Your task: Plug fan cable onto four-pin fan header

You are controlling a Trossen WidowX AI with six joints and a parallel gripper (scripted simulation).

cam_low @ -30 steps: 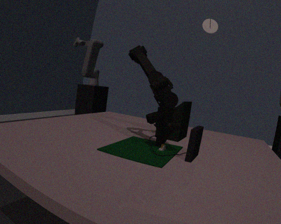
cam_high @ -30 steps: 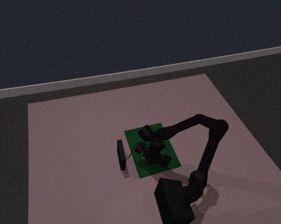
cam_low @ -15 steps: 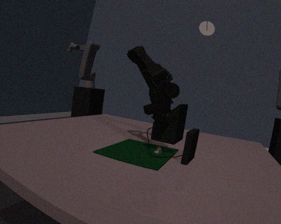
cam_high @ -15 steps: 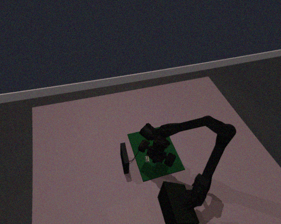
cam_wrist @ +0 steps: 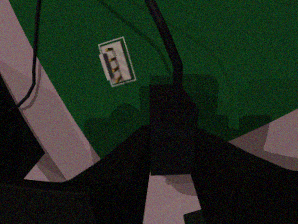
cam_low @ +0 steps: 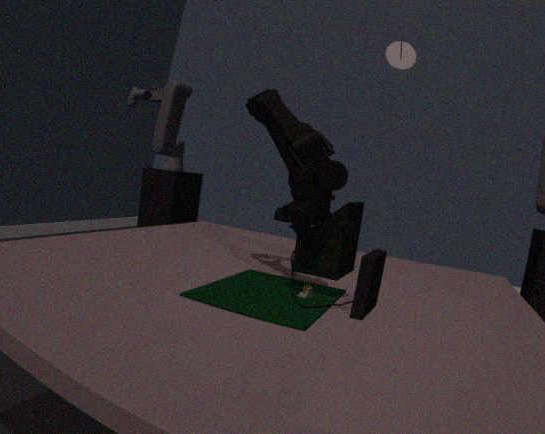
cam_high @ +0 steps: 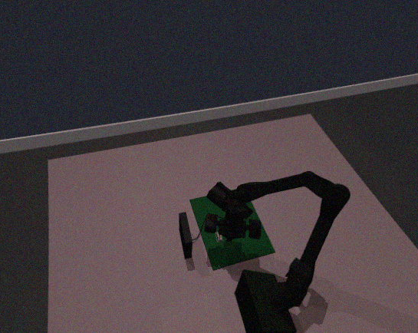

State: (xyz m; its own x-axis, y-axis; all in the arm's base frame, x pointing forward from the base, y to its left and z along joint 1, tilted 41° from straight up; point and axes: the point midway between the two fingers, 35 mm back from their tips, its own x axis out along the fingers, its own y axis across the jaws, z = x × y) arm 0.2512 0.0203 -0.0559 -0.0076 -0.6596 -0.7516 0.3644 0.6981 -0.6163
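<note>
Now: gripper tip 40 mm short of the pale four-pin header, 20 mm to the right of it and 70 mm above it. Round my gripper tip: black fan 50 mm ahead, 140 mm to the left, 10 mm below; green board 80 mm ahead, 40 mm to the right, 80 mm below; black plug 10 mm ahead.
</note>
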